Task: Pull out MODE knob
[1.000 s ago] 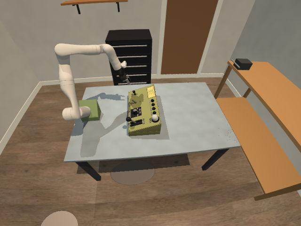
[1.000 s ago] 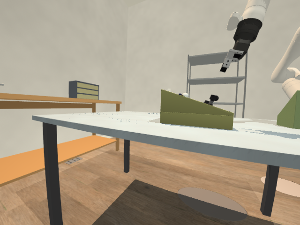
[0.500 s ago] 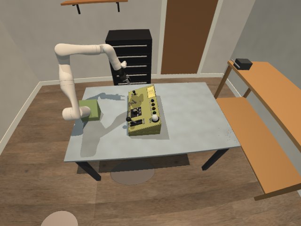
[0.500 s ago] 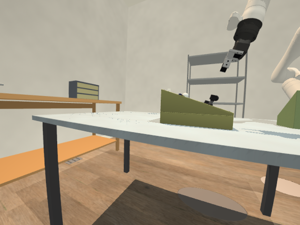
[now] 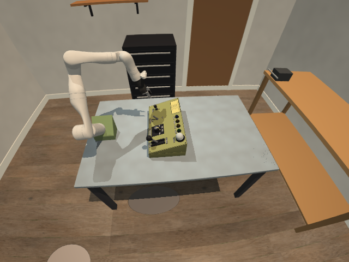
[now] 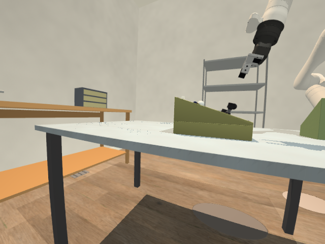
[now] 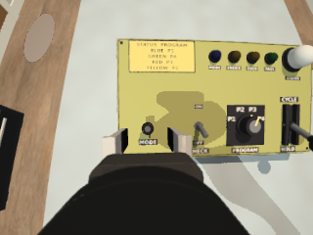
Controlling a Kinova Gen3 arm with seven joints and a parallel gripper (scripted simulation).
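Now: hand 4 cm short of the black mode knob and 14 cm above it. Round my hand: olive console (9 cm ahead, 17 cm to the right, 16 cm below); then check toggle (5 cm ahead, 12 cm to the right, 15 cm below); then program dial (7 cm ahead, 24 cm to the right, 14 cm below).
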